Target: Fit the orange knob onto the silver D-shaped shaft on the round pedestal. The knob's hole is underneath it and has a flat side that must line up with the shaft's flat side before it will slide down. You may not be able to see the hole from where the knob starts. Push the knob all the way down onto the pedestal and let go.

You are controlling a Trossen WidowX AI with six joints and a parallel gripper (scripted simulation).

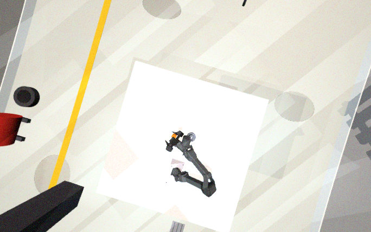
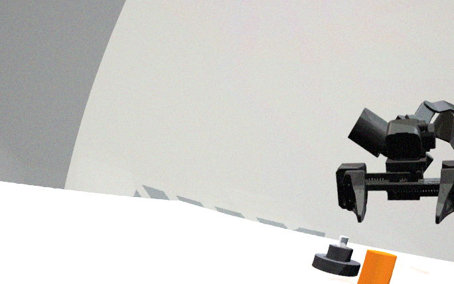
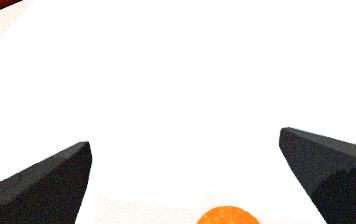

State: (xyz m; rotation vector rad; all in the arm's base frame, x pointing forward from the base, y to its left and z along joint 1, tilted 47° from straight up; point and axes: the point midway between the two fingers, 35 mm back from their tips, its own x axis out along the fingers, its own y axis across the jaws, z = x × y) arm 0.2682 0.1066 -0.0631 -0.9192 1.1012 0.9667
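Right now the orange knob is 60 mm below my gripper tip and 40 mm to the right of it. Round my gripper tip: dark round pedestal 190 mm to the right, 70 mm below, 40 mm ahead.
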